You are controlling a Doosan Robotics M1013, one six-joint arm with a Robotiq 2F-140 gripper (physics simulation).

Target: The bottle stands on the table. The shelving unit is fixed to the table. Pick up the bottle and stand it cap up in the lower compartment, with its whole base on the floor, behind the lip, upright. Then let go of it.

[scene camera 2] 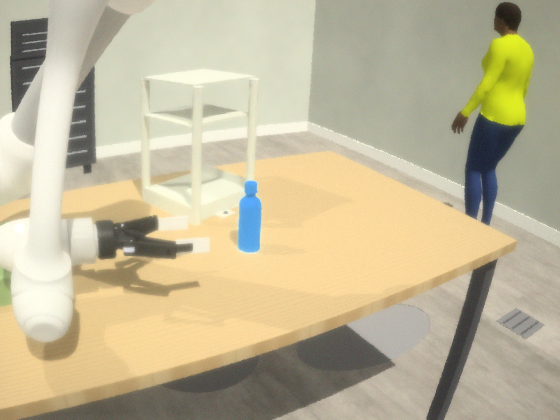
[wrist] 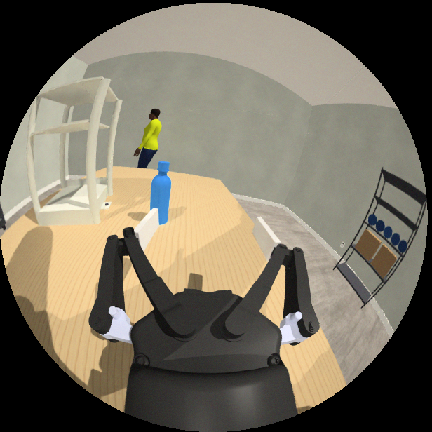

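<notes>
A blue bottle stands upright, cap up, on the wooden table. The cream shelving unit stands behind and to the left of the bottle in the scene view; its lower compartment has a raised lip and holds no bottle. My gripper is open and empty, held level and low over the table, to the left of the bottle. In the wrist view the bottle is beyond the left fingertip, which hides a little of its lower part, and is apart from the fingers in the scene view.
A person in a yellow top stands beyond the table's far end. A dark drawer cabinet stands behind the arm. A black rack with boxes stands off to the right in the wrist view. The table's front edge runs along the near side.
</notes>
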